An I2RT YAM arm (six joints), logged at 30 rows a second.
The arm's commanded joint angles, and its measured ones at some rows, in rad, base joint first. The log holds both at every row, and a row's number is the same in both.
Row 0, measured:
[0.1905, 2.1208, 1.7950, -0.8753, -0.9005, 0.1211]
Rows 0 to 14, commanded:
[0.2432, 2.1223, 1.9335, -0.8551, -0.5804, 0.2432]
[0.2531, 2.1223, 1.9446, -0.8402, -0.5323, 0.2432]
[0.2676, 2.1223, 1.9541, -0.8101, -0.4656, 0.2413]
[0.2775, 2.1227, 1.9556, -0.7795, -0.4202, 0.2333]
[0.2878, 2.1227, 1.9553, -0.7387, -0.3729, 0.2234]
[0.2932, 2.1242, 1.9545, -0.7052, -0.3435, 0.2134]
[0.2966, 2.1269, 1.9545, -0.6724, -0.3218, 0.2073]
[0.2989, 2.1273, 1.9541, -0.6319, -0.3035, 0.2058]
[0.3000, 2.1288, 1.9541, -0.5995, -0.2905, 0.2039]
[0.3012, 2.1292, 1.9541, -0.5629, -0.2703, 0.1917]
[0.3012, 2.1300, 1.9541, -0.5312, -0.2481, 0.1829]
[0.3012, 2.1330, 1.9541, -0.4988, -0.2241, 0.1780]
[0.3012, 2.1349, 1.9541, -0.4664, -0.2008, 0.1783]
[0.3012, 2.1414, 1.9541, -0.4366, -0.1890, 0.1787]
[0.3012, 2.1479, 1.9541, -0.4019, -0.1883, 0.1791]
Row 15, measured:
[0.2977, 2.1296, 1.9366, -0.4492, -0.2848, 0.1936]
